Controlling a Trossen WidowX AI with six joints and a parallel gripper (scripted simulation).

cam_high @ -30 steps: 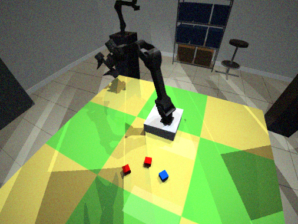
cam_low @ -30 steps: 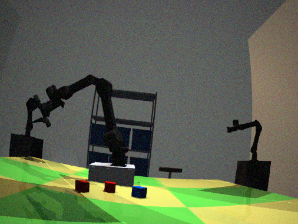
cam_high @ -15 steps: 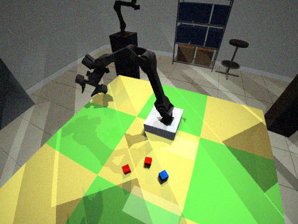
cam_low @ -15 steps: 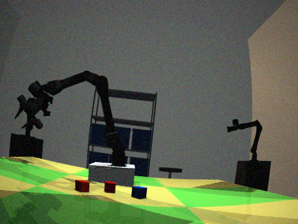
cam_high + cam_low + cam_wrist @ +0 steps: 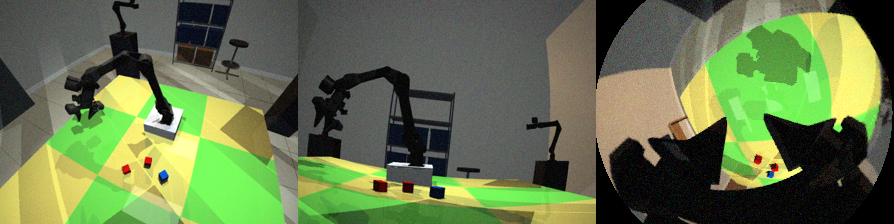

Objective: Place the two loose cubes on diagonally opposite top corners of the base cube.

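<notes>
Now: the blue cube 480 mm to the left of my gripper tip, 140 mm below it and 10 mm ahead of it.
</notes>
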